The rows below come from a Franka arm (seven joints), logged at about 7 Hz.
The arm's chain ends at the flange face. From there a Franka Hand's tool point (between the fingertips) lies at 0.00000 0.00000 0.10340 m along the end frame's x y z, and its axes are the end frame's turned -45 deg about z.
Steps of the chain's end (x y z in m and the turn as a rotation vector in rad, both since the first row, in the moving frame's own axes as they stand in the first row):
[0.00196 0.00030 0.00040 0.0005 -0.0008 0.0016]
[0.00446 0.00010 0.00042 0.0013 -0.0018 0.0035]
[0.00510 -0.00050 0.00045 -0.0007 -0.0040 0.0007]
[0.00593 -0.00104 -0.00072 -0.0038 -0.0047 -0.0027]
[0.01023 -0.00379 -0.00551 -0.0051 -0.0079 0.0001]
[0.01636 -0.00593 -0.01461 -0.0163 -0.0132 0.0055]
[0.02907 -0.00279 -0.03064 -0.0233 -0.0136 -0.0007]
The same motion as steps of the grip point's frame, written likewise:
[0.00115 0.00150 0.00040 0.0009 -0.0002 0.0016]
[0.00305 0.00300 0.00042 0.0022 -0.0004 0.0035]
[0.00362 0.00301 0.00045 0.0023 -0.0033 0.0007]
[0.00431 0.00339 -0.00072 0.0006 -0.0060 -0.0027]
[0.00896 0.00435 -0.00551 0.0020 -0.0092 0.0001]
[0.01360 0.00760 -0.01463 -0.0022 -0.0209 0.0055]
[0.01983 0.01929 -0.03068 -0.0069 -0.0261 -0.0007]

